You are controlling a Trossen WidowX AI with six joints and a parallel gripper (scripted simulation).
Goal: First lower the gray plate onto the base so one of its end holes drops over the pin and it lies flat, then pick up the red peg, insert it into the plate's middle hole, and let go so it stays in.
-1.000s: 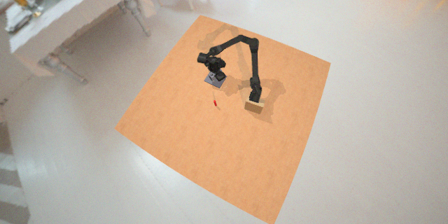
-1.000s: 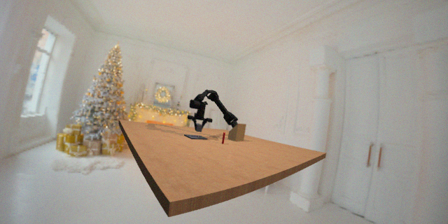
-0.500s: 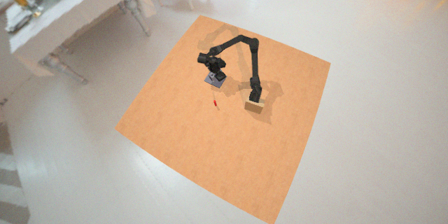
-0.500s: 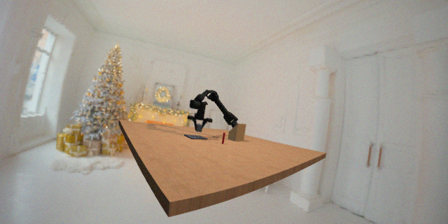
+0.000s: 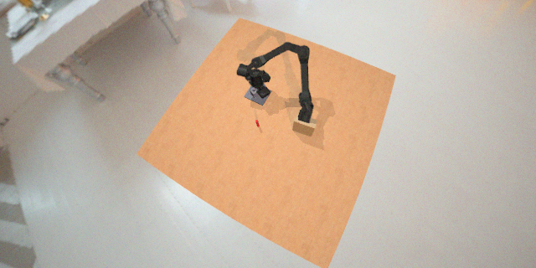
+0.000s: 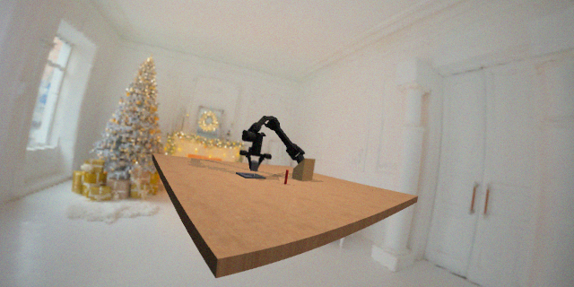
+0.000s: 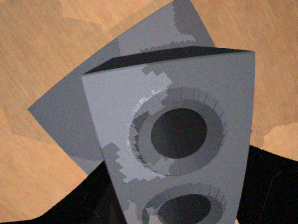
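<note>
My gripper tip is 1 cm short of the square gray base, 1 cm to the right of it and 4 cm above it. The rest, counted from my gripper tip: gray plate 3 cm above; then red peg 7 cm behind, 20 cm to the left, 1 cm below.
</note>
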